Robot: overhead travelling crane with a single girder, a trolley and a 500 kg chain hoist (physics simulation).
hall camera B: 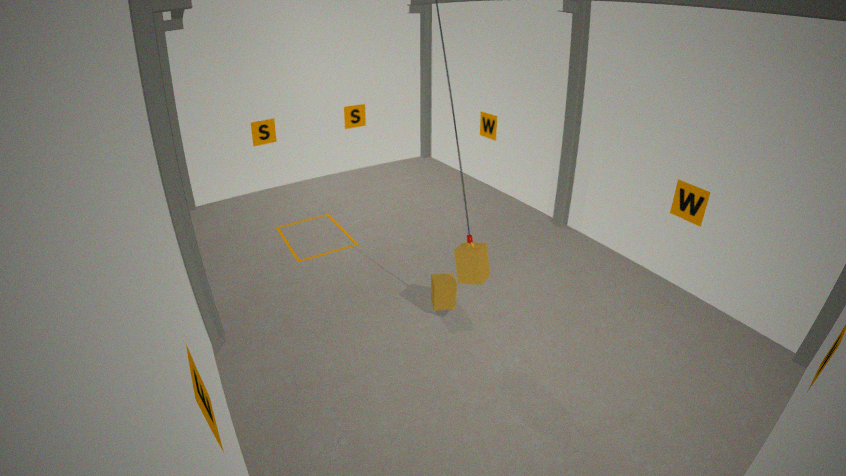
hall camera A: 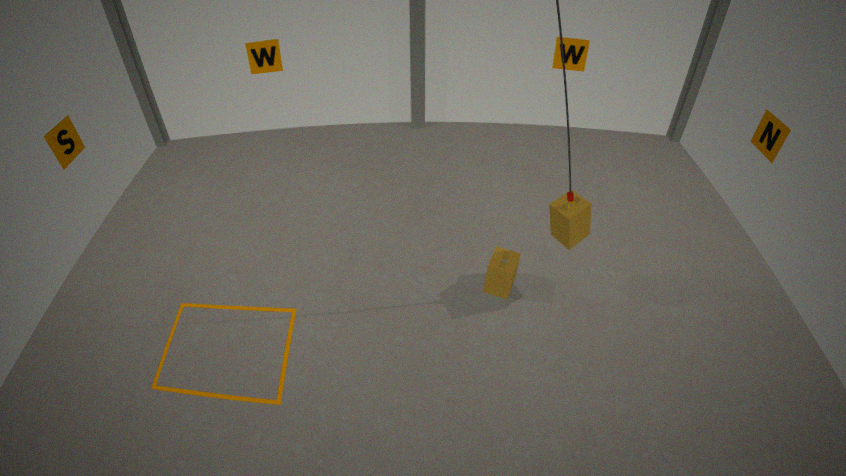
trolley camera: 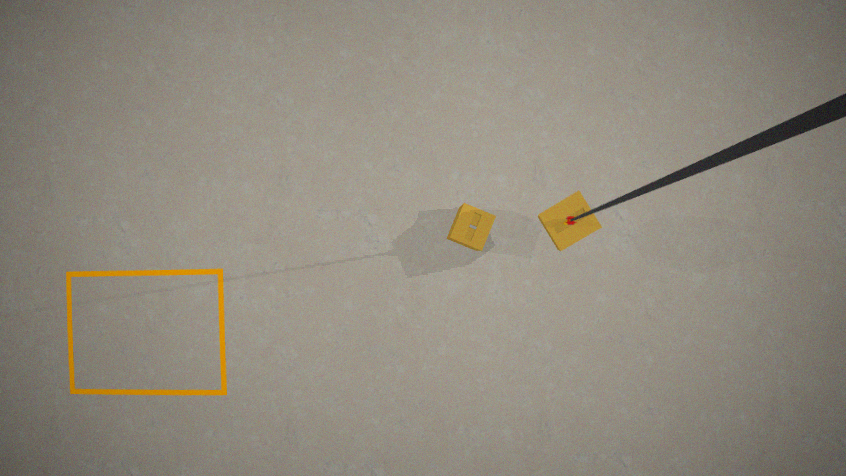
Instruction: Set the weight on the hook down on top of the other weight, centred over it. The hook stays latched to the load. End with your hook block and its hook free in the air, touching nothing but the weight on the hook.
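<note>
A yellow block-shaped weight [hall camera A: 570,224] [hall camera B: 472,264] [trolley camera: 562,233] hangs in the air from my hook. The red hook block [hall camera A: 570,196] [hall camera B: 469,239] [trolley camera: 570,220] sits right above its top, and the chain leans slightly in both hall views. The hook itself is small and partly hidden. The other yellow weight [hall camera A: 501,275] [hall camera B: 443,293] [trolley camera: 471,227] stands upright on the floor. In the trolley view the hanging weight is right of the standing one, with a gap between them, and turned differently. In hall camera A it is up and to the right of it.
An orange rectangle outline [hall camera A: 288,355] [hall camera B: 288,244] [trolley camera: 223,331] is marked on the floor, left of both weights. Shadows lie around the standing weight. Walls with lettered signs and grey columns [hall camera A: 417,65] [hall camera B: 570,118] edge the hall.
</note>
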